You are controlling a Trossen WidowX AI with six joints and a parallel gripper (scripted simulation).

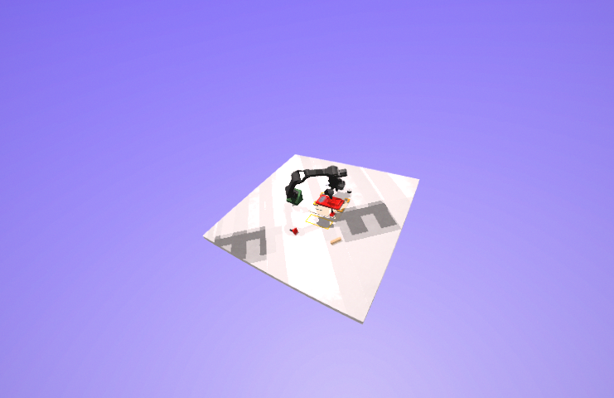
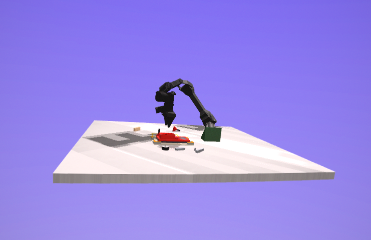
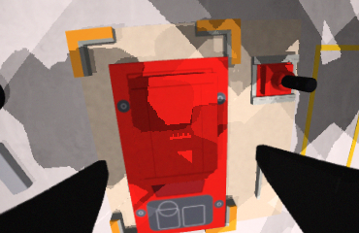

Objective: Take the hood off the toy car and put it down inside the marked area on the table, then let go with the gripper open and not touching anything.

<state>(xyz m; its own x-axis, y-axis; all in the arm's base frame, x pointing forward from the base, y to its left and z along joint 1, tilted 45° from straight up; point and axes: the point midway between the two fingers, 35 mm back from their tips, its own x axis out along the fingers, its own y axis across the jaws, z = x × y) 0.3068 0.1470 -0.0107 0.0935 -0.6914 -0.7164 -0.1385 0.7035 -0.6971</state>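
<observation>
Right now my gripper tip is 60 mm above the red hood. From my gripper tip the other things lie so: tan block (210 mm ahead, 300 mm to the right, 90 mm below); tan base plate (30 mm behind, 20 mm to the right, 90 mm below); black wheel (10 mm ahead, 200 mm to the left, 90 mm below).
</observation>
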